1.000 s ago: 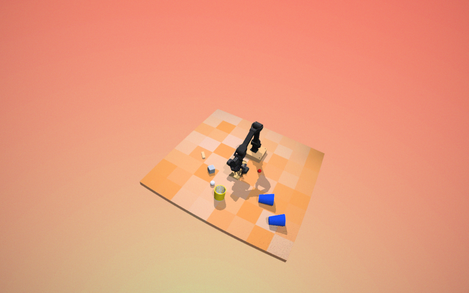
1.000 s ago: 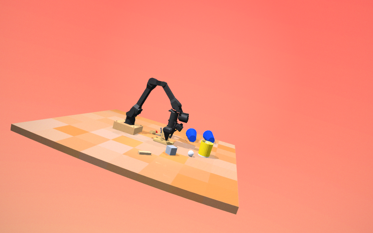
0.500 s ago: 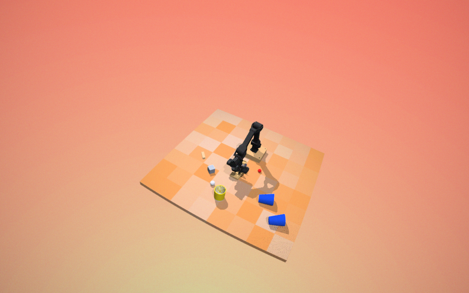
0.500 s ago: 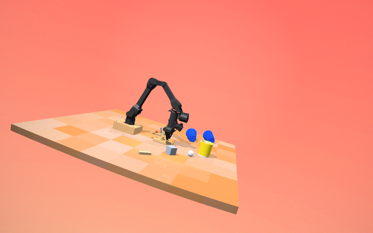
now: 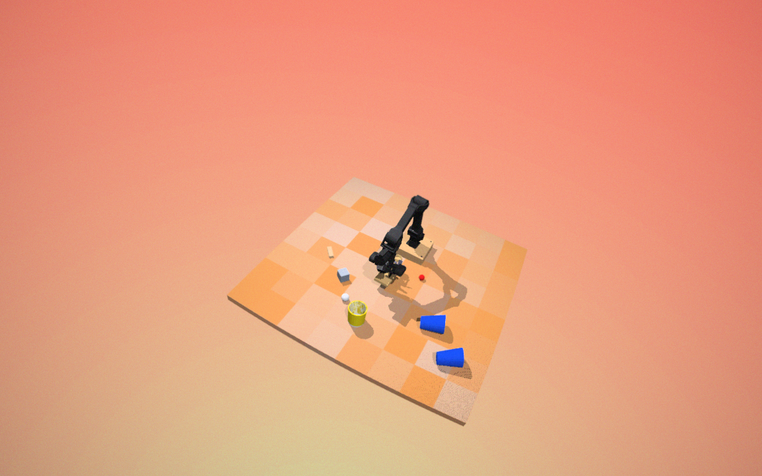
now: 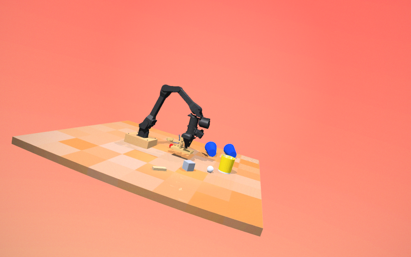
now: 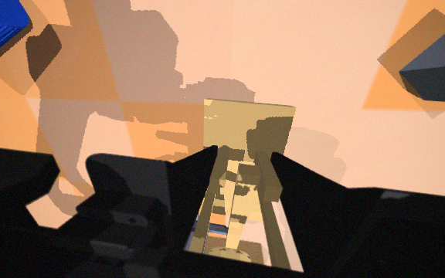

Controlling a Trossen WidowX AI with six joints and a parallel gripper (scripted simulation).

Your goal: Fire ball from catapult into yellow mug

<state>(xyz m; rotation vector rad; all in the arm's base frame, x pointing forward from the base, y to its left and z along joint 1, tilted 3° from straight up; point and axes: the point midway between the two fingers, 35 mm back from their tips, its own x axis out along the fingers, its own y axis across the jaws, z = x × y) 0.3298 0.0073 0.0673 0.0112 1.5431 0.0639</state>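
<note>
The catapult frame lies 5 cm behind my gripper tip and 5 cm above it. Also, from my gripper tip: wooden catapult 7 cm behind, 2 cm to the left, 2 cm above; red ball 16 cm behind, 14 cm to the left, 6 cm below; grey cube 9 cm ahead, 19 cm to the right, 5 cm below.
</note>
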